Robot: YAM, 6 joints.
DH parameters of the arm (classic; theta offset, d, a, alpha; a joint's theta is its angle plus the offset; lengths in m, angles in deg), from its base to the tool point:
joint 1: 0 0.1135 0.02 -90
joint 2: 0 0 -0.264 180
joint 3: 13.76 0 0.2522 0
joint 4: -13.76 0 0.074 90
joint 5: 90 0 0 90
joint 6: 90 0.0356 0 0
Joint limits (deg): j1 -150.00..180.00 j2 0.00..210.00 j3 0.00..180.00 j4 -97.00..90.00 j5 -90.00..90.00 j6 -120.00..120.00
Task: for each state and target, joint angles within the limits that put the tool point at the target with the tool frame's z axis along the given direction. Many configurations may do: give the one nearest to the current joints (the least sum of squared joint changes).
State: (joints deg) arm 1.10 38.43 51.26 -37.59 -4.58 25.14
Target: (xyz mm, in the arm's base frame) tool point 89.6 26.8 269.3 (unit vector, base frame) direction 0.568 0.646 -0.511
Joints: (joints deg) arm 3.15 26.39 37.11 -51.01 -37.84 25.14
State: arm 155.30 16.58 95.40 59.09 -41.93 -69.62
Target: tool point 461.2 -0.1 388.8 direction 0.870 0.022 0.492
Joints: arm 179.88 0.11 105.23 45.39 1.36 -69.62
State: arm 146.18 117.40 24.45 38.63 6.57 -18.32
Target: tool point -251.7 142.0 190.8 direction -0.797 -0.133 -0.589
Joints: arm 146.69 83.17 43.12 -4.75 -33.29 -18.32
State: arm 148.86 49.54 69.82 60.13 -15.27 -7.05
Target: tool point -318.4 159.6 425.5 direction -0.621 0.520 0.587
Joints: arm 154.54 89.42 71.74 54.49 11.68 -7.05
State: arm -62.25 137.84 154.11 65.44 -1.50 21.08
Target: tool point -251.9 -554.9 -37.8 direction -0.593 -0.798 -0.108
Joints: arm -113.67 182.54 138.40 37.78 12.87 21.08
